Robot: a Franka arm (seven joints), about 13 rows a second.
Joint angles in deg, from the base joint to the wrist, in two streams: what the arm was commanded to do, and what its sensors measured. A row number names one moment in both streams.
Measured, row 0: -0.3, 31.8, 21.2, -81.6, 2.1, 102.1, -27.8
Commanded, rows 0 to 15: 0.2, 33.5, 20.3, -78.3, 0.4, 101.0, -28.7; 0.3, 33.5, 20.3, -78.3, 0.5, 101.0, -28.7; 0.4, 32.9, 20.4, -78.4, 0.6, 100.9, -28.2; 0.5, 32.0, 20.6, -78.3, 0.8, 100.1, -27.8; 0.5, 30.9, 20.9, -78.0, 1.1, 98.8, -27.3; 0.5, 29.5, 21.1, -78.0, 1.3, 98.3, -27.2; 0.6, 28.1, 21.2, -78.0, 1.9, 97.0, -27.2; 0.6, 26.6, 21.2, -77.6, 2.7, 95.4, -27.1; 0.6, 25.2, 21.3, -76.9, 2.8, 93.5, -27.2; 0.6, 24.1, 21.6, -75.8, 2.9, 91.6, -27.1; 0.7, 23.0, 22.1, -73.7, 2.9, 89.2, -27.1; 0.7, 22.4, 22.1, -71.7, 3.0, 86.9, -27.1; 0.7, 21.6, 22.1, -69.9, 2.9, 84.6, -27.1; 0.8, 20.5, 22.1, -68.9, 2.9, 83.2, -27.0; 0.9, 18.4, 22.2, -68.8, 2.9, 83.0, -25.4; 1.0, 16.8, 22.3, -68.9, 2.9, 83.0, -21.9
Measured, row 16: 0.4, 19.5, 22.4, -69.6, 2.4, 84.2, -26.4
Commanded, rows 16 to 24: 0.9, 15.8, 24.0, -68.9, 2.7, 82.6, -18.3; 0.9, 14.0, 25.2, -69.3, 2.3, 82.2, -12.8; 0.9, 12.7, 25.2, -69.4, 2.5, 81.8, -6.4; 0.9, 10.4, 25.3, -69.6, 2.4, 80.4, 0.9; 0.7, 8.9, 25.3, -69.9, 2.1, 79.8, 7.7; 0.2, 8.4, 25.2, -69.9, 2.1, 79.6, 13.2; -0.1, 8.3, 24.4, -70.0, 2.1, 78.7, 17.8; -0.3, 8.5, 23.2, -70.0, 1.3, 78.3, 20.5; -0.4, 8.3, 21.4, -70.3, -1.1, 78.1, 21.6
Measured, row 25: 0.2, 8.6, 23.9, -69.1, 1.5, 78.5, 17.0
